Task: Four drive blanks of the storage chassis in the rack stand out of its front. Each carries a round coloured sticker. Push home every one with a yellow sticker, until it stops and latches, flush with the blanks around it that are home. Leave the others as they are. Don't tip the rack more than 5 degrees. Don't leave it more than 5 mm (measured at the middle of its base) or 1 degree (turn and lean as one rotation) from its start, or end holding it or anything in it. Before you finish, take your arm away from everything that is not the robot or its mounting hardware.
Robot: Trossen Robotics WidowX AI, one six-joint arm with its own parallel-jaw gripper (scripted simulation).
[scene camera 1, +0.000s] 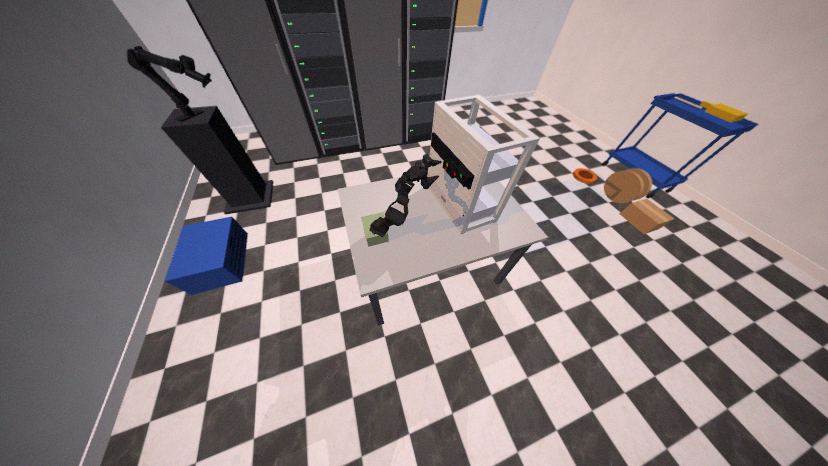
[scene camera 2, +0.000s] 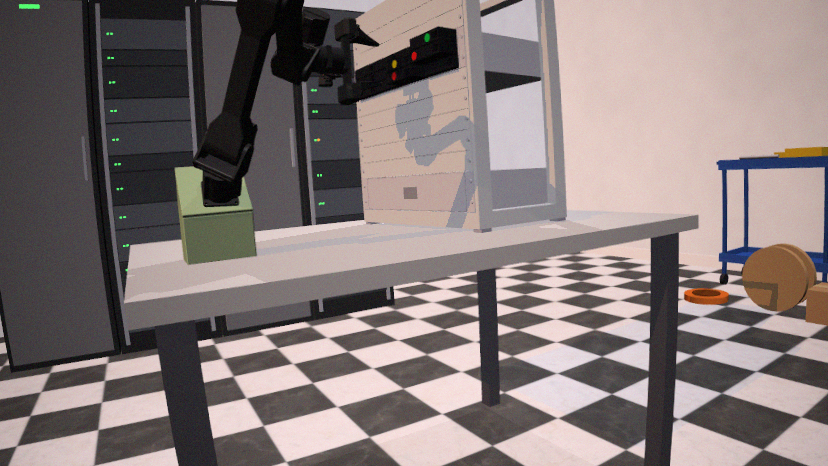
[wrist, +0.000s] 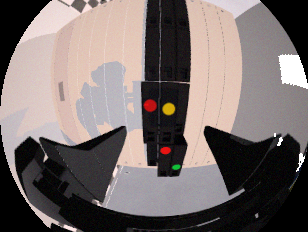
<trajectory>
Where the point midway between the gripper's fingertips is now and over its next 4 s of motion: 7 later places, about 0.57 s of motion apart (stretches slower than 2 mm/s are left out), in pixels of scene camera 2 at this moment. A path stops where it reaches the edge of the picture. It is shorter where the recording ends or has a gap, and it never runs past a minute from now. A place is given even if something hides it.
The gripper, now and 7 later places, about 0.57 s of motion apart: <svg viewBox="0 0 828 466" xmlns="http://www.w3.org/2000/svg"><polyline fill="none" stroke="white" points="379,64 381,64 384,60 401,43 409,35 406,36 386,55 385,62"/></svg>
</trajectory>
